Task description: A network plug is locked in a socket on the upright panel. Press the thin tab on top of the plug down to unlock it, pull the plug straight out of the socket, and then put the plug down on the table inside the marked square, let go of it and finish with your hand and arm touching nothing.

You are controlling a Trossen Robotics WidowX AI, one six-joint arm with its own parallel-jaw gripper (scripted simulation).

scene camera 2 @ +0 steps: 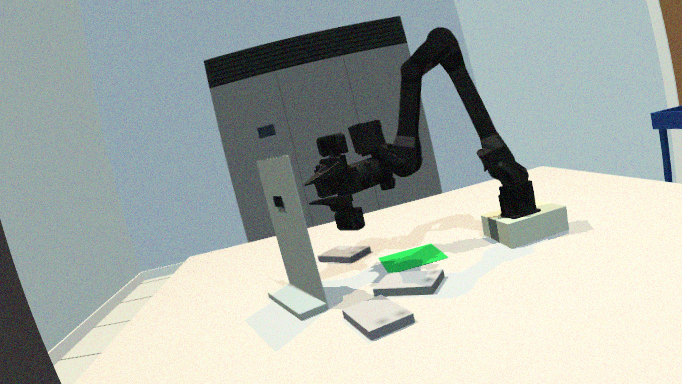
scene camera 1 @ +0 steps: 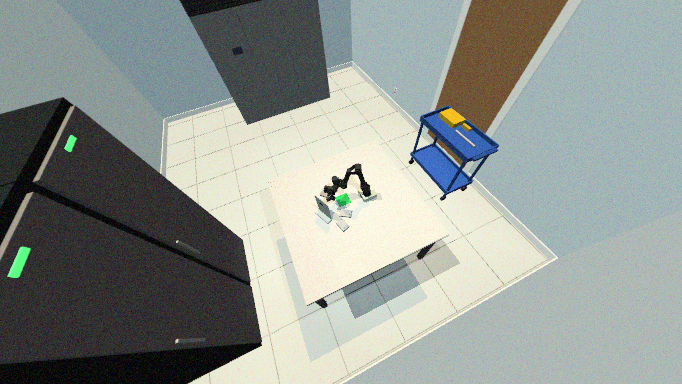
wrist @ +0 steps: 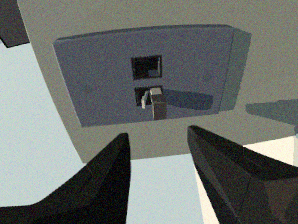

Labels:
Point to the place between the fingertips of my gripper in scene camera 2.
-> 308, 194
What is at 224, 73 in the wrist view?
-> An upright panel.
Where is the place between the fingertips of my gripper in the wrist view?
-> At 158, 136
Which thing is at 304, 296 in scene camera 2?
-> An upright panel.

